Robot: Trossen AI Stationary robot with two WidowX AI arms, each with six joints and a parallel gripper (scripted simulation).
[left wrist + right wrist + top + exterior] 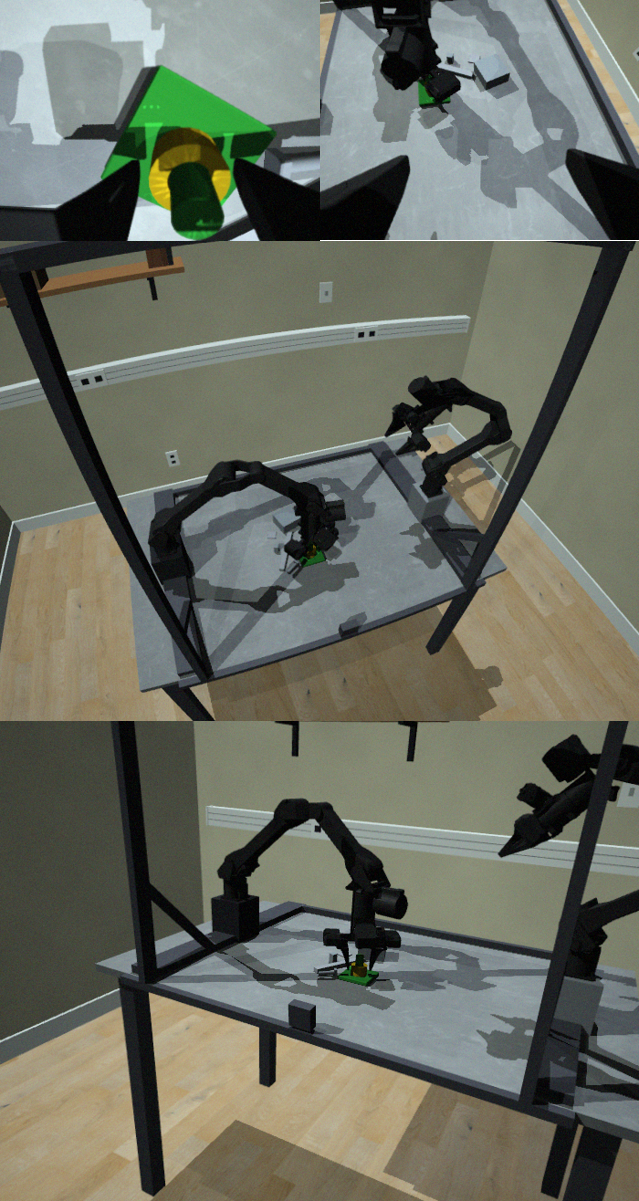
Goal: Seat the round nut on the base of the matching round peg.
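My left gripper is now 40 mm short of the thin grey bar, 70 mm to the right of it and 50 mm above it. The rest, counted from my left hand: grey block (160 mm ahead, 40 mm to the left, 40 mm below).
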